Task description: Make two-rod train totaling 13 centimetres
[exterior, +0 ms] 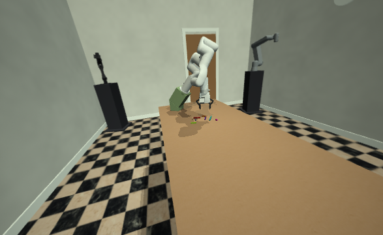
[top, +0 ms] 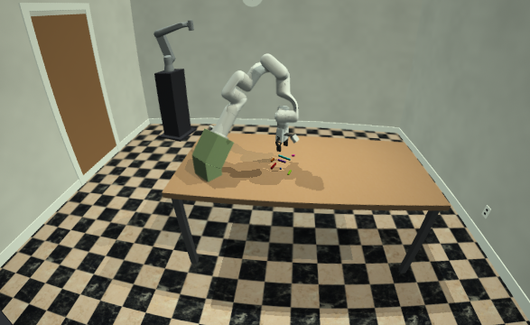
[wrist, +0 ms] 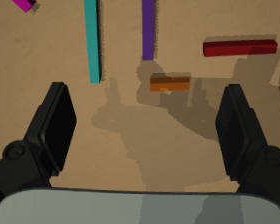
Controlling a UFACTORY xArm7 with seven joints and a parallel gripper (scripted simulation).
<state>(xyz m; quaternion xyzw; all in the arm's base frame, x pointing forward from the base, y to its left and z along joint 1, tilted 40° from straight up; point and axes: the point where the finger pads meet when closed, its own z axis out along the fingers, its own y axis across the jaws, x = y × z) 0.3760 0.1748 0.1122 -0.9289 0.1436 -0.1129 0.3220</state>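
Right now my hand is 11 cm above the red rod, 8 cm to the left of it and 3 cm past it. Also, from my hand: orange rod (11 cm below, 6 cm behind, 1 cm to the right); then purple rod (11 cm below); then turquoise rod (11 cm below, 5 cm to the left).
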